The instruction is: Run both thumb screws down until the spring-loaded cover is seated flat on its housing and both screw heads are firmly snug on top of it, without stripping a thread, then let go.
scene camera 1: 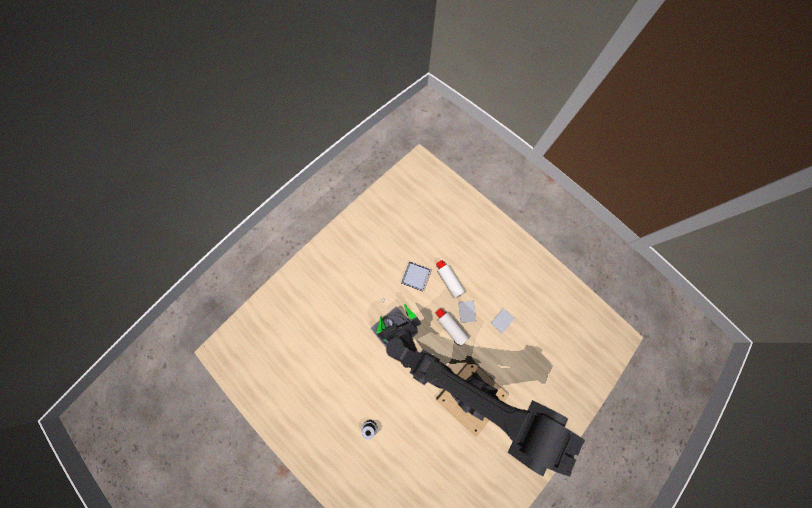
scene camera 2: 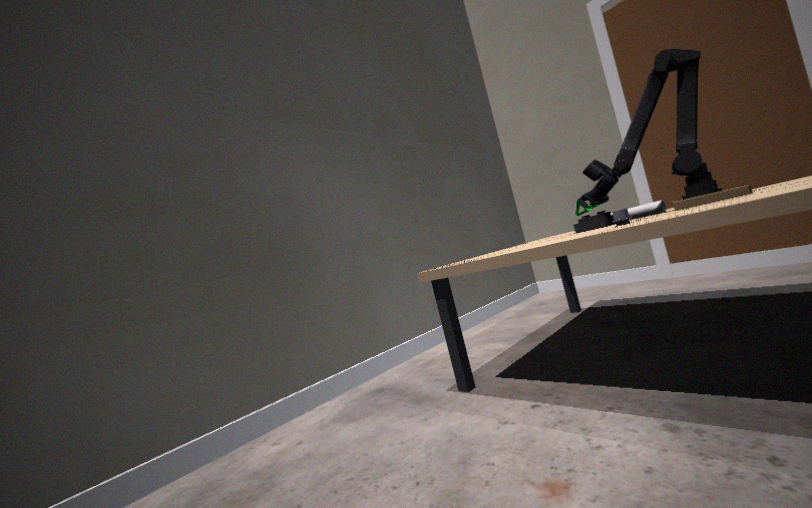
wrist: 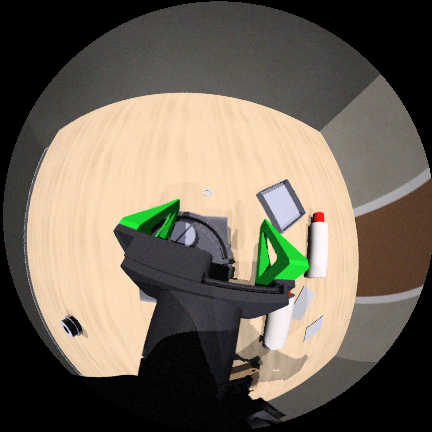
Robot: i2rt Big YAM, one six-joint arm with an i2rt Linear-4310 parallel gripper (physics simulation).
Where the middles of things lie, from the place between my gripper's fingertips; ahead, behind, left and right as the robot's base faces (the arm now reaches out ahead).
Right now the dark housing [wrist: 203, 239] is 60 mm behind my hand, 40 mm to the left of it and 40 mm below it. From my hand the other things lie so: grey square plate [wrist: 281, 204] 60 mm ahead, 150 mm to the right, 80 mm below.
